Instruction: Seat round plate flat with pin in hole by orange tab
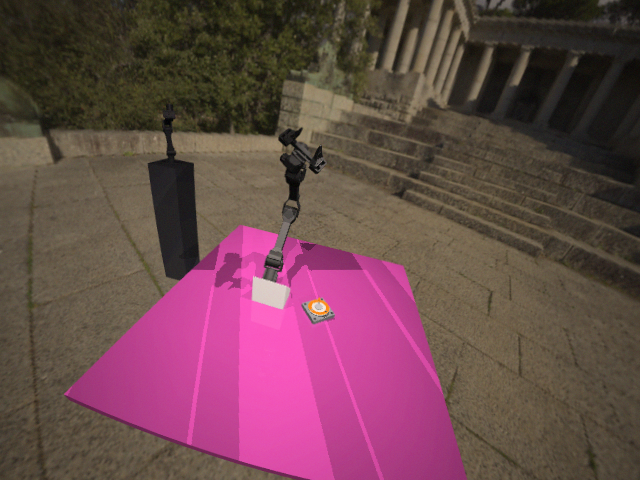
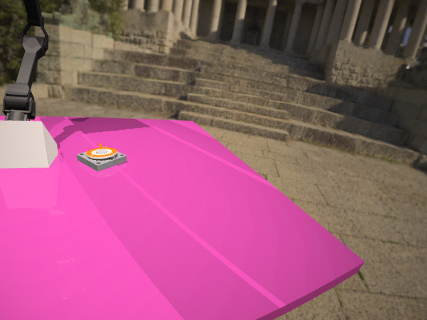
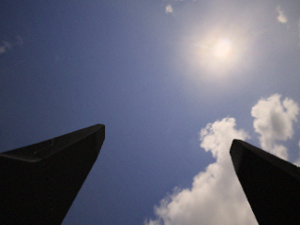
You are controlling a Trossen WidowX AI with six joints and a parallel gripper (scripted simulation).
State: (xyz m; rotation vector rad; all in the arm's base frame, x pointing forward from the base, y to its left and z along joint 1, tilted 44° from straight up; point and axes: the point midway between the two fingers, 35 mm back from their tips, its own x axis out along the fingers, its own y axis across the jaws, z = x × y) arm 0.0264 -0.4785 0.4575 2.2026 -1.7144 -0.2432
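The grey square base lies 760 mm below my gripper tip, 180 mm ahead of it and 20 mm to the left of it.
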